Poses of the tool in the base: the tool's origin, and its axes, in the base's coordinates. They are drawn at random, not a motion.
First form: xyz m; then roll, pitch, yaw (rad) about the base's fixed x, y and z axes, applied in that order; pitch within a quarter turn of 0, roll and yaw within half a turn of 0.
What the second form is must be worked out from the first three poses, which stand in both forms.
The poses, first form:
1: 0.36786 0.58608 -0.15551 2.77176 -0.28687 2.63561
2: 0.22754 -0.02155 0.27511 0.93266 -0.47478 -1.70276
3: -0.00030 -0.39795 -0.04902 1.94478 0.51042 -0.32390
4: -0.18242 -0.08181 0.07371 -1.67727 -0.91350 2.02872
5: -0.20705 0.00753 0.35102 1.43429 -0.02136 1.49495
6: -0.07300 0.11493 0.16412 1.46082 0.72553 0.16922
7: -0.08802 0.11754 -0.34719 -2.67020 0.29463 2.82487
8: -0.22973 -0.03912 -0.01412 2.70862 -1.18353 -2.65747
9: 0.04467 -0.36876 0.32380 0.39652 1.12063 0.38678
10: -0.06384 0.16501 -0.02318 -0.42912 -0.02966 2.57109
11: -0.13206 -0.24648 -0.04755 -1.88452 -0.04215 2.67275
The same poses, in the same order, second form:
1: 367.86 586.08 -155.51 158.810 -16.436 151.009
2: 227.54 -21.55 275.11 53.437 -27.203 -97.561
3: -0.30 -397.95 -49.02 111.428 29.245 -18.558
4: -182.42 -81.81 73.71 -96.100 -52.340 116.237
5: -207.05 7.53 351.02 82.179 -1.224 85.654
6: -73.00 114.93 164.12 83.699 41.570 9.696
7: -88.02 117.54 -347.19 -152.991 16.881 161.853
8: -229.73 -39.12 -14.12 155.192 -67.811 -152.262
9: 44.67 -368.76 323.80 22.719 64.207 22.161
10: -63.84 165.01 -23.18 -24.587 -1.699 147.313
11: -132.06 -246.48 -47.55 -107.975 -2.415 153.137
